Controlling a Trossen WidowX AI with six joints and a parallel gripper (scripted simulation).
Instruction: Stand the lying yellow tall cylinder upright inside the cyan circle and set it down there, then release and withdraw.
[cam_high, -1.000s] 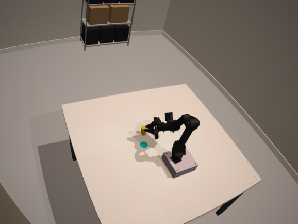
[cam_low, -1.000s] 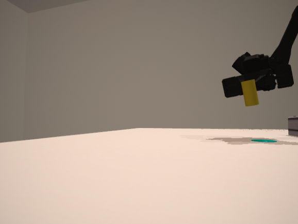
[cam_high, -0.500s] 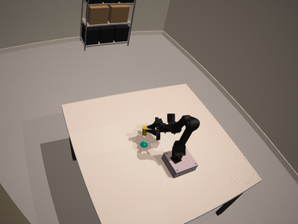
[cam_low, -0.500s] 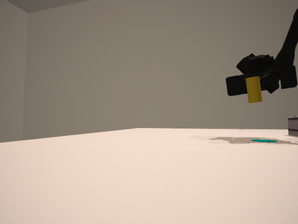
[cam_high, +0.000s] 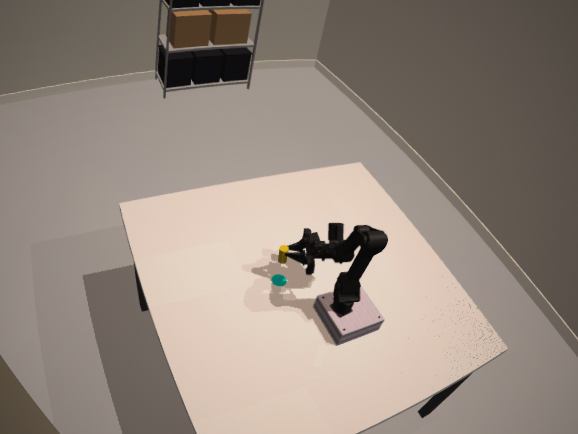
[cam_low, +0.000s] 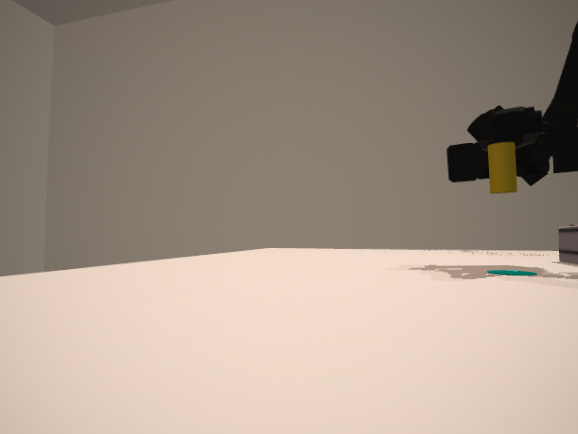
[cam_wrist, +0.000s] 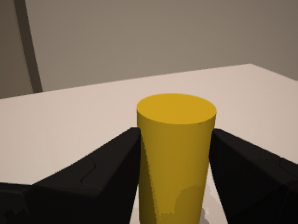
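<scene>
The cyan circle lies 1 cm behind my gripper tip and 16 cm below it. Round my gripper tip: yellow tall cylinder: 2 cm below.
</scene>
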